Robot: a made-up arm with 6 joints.
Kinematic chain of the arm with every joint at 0, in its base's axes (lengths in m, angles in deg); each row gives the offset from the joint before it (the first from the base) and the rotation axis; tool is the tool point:
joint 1: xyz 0 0 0.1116 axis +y
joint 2: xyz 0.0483 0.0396 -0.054 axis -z
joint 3: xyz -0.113 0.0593 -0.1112 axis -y
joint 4: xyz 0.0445 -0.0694 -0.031 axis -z
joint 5: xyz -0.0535 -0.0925 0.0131 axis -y
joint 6: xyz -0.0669 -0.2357 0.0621 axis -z
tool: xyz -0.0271 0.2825 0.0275
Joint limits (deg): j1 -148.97..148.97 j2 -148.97..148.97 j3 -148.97..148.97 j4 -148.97..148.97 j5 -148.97..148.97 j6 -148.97..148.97
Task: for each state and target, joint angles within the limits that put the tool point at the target. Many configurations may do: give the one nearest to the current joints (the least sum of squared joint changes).
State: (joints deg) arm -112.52 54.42 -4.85 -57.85 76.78 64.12
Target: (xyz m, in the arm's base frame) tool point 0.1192 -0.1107 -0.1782
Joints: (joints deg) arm -114.77 64.01 1.33 -36.23 101.68 97.09
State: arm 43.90 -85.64 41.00 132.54 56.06 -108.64
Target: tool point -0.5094 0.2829 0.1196
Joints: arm 38.93 -73.09 45.59 142.56 57.78 -100.40
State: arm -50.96 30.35 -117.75 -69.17 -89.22 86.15
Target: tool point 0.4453 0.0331 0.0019
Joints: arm -103.86 8.27 -84.65 -57.81 -78.53 62.07
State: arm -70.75 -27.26 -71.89 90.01 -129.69 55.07
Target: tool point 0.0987 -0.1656 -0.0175
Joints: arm -78.33 -50.88 -86.75 81.55 -116.38 39.82
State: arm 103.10 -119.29 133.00 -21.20 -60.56 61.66
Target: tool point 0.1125 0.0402 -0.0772
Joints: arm 86.71 -123.62 117.22 -30.41 -68.07 65.62
